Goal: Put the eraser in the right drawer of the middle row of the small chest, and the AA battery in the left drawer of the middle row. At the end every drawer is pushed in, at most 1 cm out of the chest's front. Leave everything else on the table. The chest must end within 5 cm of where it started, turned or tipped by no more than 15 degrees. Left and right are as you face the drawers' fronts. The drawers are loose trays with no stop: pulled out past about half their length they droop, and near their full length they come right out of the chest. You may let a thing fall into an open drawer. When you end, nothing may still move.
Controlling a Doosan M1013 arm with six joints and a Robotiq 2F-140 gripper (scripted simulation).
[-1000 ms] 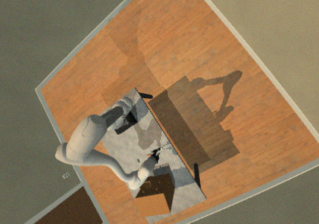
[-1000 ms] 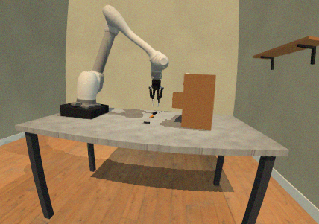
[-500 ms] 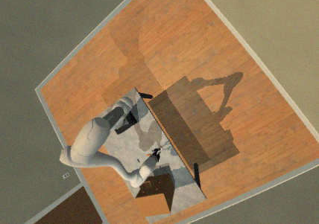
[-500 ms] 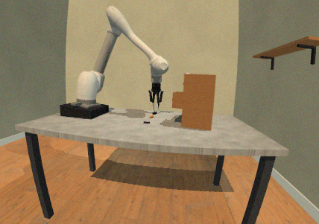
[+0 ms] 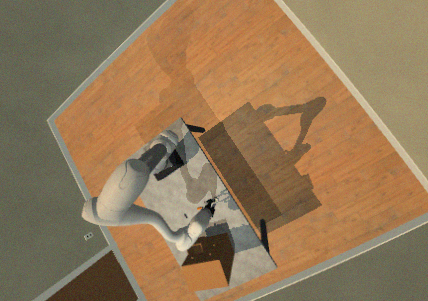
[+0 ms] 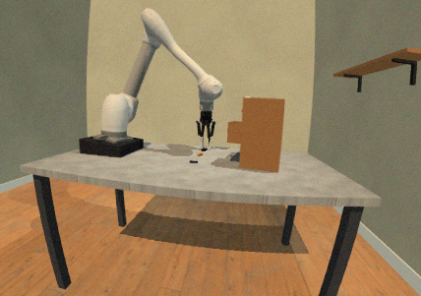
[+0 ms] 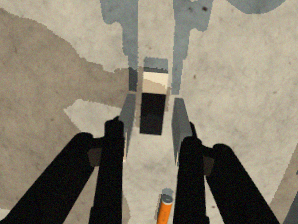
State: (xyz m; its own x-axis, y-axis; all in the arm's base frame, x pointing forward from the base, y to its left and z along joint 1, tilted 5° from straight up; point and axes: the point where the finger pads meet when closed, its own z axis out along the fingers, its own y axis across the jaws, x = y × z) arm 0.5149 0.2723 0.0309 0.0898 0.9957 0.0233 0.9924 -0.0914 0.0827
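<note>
The eraser is 1 cm to the left of my hand and 5 cm below it. Round my hand: orange AA battery 1 cm ahead, 15 cm to the right, 5 cm below.
</note>
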